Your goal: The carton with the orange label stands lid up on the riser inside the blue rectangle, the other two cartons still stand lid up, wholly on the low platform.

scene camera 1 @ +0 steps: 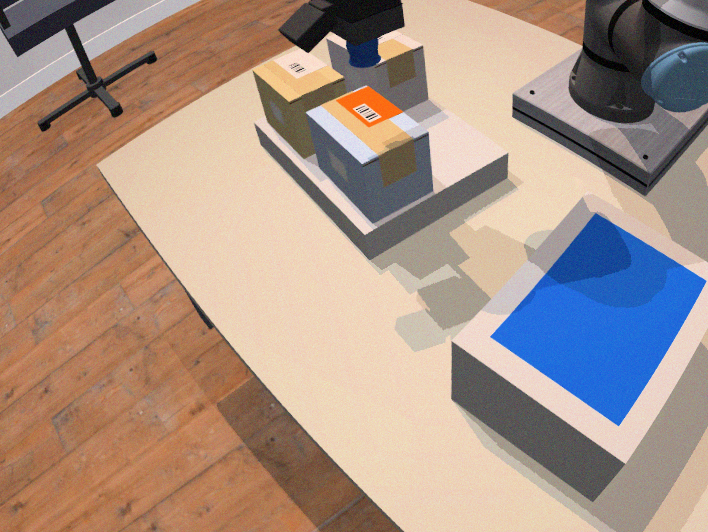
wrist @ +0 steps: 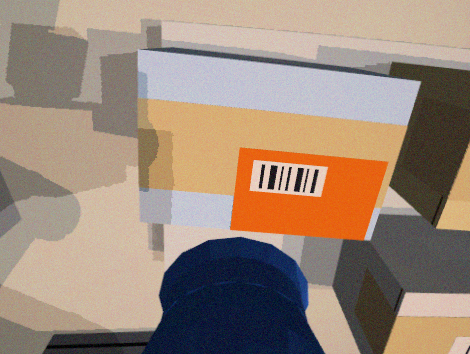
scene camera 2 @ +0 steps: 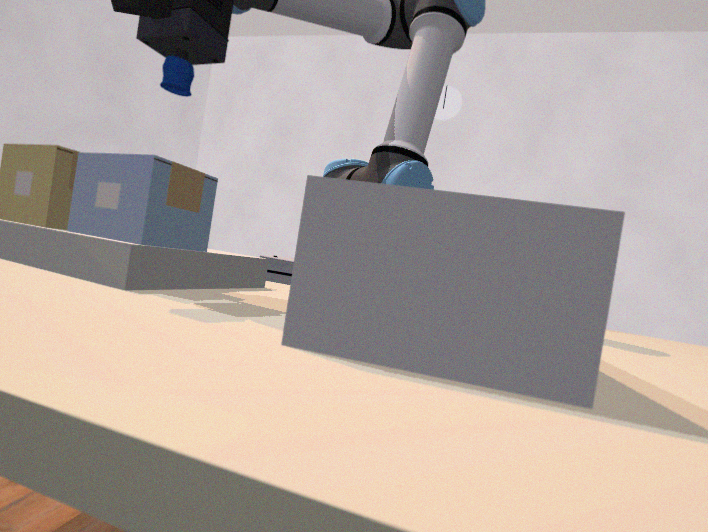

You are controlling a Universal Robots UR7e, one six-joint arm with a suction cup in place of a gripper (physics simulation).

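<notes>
My suction cup (scene camera 2: pixel 178 74) is holding nothing. The cup is 16 cm from the middle of a carton with orange label (scene camera 2: pixel 143 199), above it. You'd find the carton with orange label (scene camera 1: pixel 379 157) in that camera too, and the wrist view has the carton with orange label (wrist: pixel 228 141) as well. There's a riser (scene camera 2: pixel 508 294) resting on the table, and scene camera 1 also shows the riser (scene camera 1: pixel 571 361). I can see a low platform (scene camera 2: pixel 127 266) as well, and the wrist view shows the low platform (wrist: pixel 377 56) too.
</notes>
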